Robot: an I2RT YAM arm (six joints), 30 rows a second.
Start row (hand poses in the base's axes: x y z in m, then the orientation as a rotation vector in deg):
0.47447 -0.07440 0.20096 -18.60 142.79 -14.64
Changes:
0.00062 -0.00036 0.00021 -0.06 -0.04 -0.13
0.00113 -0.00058 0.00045 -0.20 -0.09 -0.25
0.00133 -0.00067 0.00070 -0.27 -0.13 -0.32
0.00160 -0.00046 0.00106 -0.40 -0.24 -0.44
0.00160 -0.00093 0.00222 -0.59 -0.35 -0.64
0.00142 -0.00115 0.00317 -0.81 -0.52 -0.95
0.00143 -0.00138 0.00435 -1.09 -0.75 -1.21
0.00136 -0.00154 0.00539 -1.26 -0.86 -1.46
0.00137 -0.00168 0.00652 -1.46 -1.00 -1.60
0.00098 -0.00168 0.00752 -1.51 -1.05 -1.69
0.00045 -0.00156 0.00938 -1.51 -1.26 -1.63
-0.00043 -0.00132 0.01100 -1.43 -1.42 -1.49
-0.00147 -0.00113 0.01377 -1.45 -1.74 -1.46
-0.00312 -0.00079 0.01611 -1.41 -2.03 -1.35
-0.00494 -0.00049 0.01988 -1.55 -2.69 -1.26
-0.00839 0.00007 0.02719 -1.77 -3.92 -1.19
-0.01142 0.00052 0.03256 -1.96 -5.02 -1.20
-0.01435 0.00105 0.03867 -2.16 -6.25 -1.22
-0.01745 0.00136 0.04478 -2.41 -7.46 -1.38
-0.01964 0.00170 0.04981 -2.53 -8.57 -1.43
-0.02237 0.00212 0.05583 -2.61 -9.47 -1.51
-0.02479 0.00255 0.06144 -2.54 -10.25 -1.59
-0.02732 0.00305 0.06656 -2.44 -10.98 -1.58
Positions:
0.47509 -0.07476 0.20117 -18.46 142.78 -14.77
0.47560 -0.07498 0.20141 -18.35 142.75 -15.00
0.47580 -0.07507 0.20166 -18.29 142.72 -15.12
0.47607 -0.07486 0.20202 -18.17 142.63 -15.34
0.47607 -0.07533 0.20318 -17.98 142.55 -15.68
0.47589 -0.07555 0.20413 -17.65 142.44 -16.09
0.47590 -0.07578 0.20531 -17.40 142.25 -16.57
0.47583 -0.07594 0.20635 -17.14 142.18 -16.90
0.47584 -0.07608 0.20748 -17.02 142.06 -17.22
0.47545 -0.07608 0.20848 -16.92 142.03 -17.32
0.47492 -0.07596 0.21034 -16.95 141.81 -17.31
0.47404 -0.07572 0.21196 -17.06 141.63 -17.17
0.47300 -0.07553 0.21473 -17.04 141.30 -17.21
0.47135 -0.07519 0.21707 -17.10 141.00 -17.15
0.46953 -0.07489 0.22084 -17.14 140.32 -17.34
0.46608 -0.07433 0.22815 -17.07 139.07 -17.69
0.46305 -0.07388 0.23352 -16.91 137.98 -18.02
0.46012 -0.07335 0.23963 -16.73 136.75 -18.38
0.45702 -0.07304 0.24574 -16.39 135.57 -18.84
0.45483 -0.07270 0.25077 -16.16 134.48 -19.09
0.45210 -0.07228 0.25679 -15.92 133.60 -19.28
0.44968 -0.07185 0.26240 -15.64 132.85 -19.29
0.44715 -0.07135 0.26752 -15.48 132.13 -19.22

